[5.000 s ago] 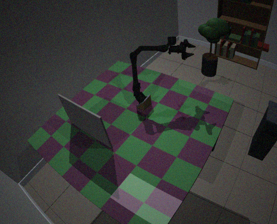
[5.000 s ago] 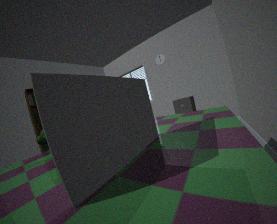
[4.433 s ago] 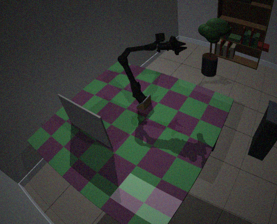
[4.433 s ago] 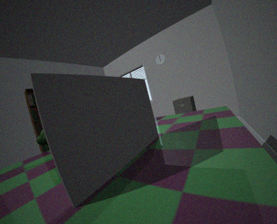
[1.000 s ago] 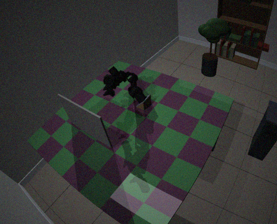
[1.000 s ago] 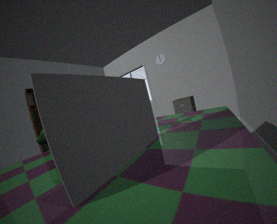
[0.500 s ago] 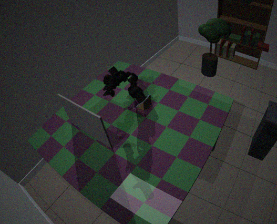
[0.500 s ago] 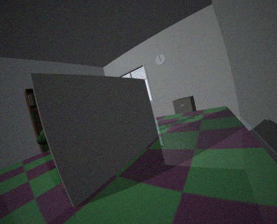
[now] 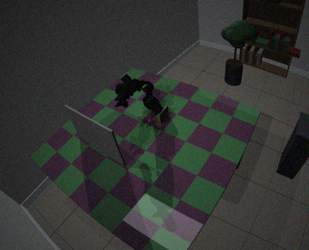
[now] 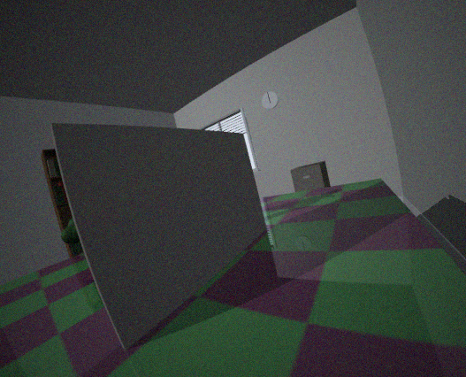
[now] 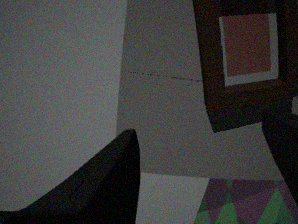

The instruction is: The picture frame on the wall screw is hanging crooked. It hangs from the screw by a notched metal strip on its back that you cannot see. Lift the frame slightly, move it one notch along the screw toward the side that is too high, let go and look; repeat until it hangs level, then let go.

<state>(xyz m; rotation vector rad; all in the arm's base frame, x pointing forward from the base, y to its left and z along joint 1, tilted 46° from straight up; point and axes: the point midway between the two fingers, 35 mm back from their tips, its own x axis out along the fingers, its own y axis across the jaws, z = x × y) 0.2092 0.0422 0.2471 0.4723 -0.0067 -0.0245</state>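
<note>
The picture frame lies 200 mm ahead of my gripper tip, 30 mm to the right of it and 90 mm below it. Round my gripper tip: grey wall panel: 210 mm ahead, 40 mm to the right, 100 mm below.
</note>
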